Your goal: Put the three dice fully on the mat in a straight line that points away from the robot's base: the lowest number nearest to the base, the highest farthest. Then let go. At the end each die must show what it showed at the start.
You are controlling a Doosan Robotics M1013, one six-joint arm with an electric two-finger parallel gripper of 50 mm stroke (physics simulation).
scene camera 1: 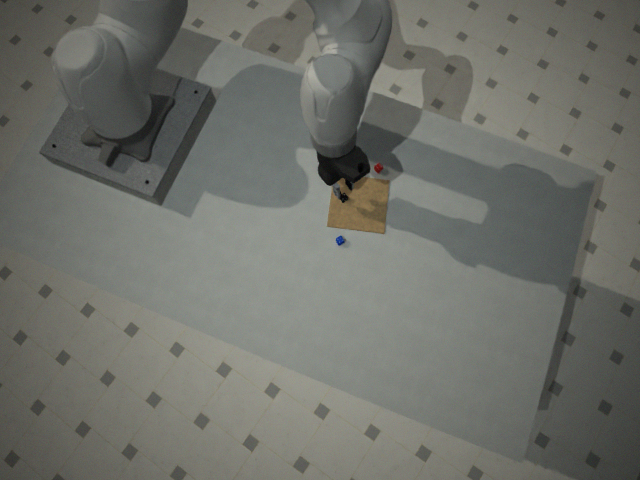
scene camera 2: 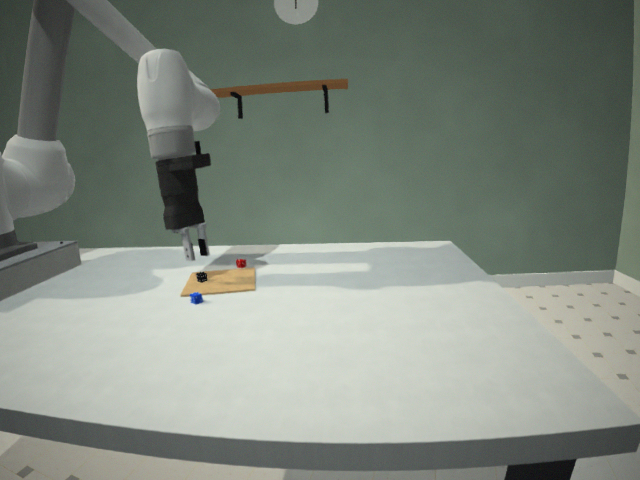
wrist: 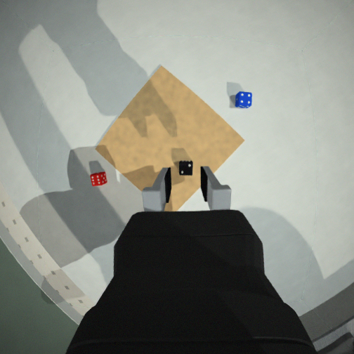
Labels:
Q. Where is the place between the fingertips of the gripper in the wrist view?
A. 185, 177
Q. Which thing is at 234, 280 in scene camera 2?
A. A tan mat.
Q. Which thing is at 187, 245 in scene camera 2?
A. The gripper.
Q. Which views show the tan mat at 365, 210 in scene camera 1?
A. Scene camera 1, scene camera 2 and the wrist view: all of them.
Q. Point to a tan mat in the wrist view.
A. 166, 122

